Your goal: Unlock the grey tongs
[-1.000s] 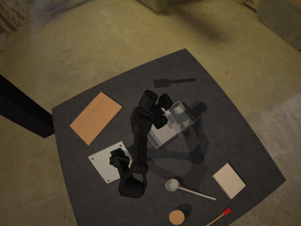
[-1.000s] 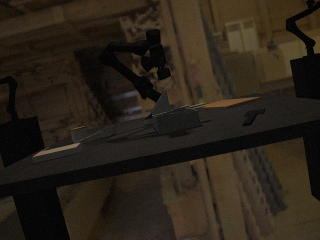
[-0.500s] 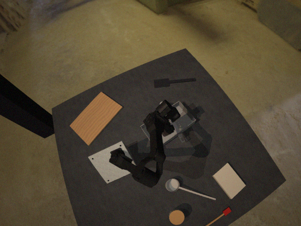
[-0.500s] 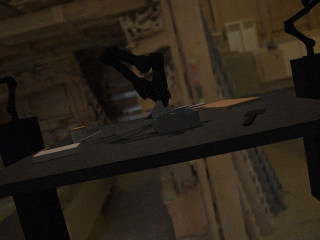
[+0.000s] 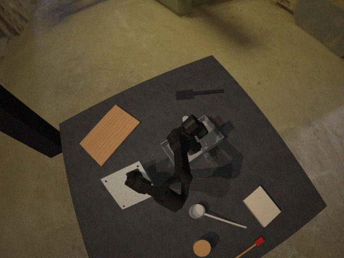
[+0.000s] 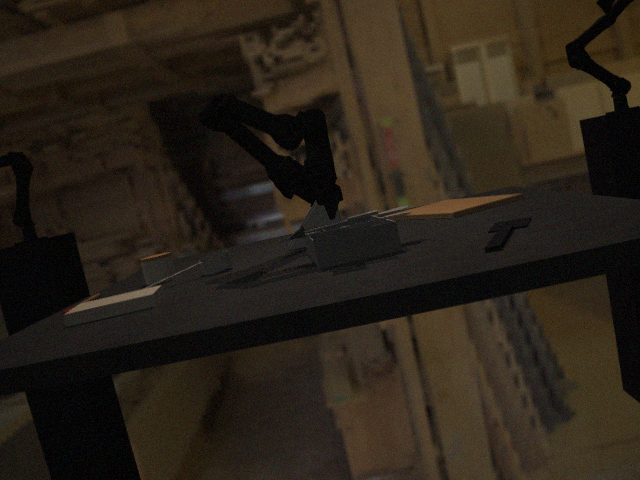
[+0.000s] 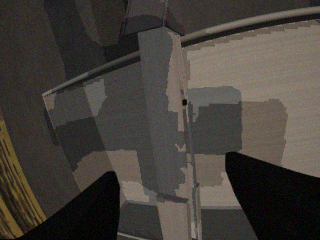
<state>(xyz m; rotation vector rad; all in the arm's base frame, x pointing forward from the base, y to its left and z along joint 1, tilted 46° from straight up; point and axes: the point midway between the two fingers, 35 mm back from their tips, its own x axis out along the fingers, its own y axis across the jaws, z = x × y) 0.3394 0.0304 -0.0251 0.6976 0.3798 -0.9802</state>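
The grey roasting tin is 6 cm below my gripper tip, 2 cm to the left of it and 1 cm behind it. The rest, counted from my gripper tip: black spatula: 33 cm to the left, 18 cm ahead, 9 cm below; then white block: 46 cm to the right, 15 cm ahead, 8 cm below; then tan-topped cylinder: 48 cm to the right, 22 cm behind, 6 cm below.
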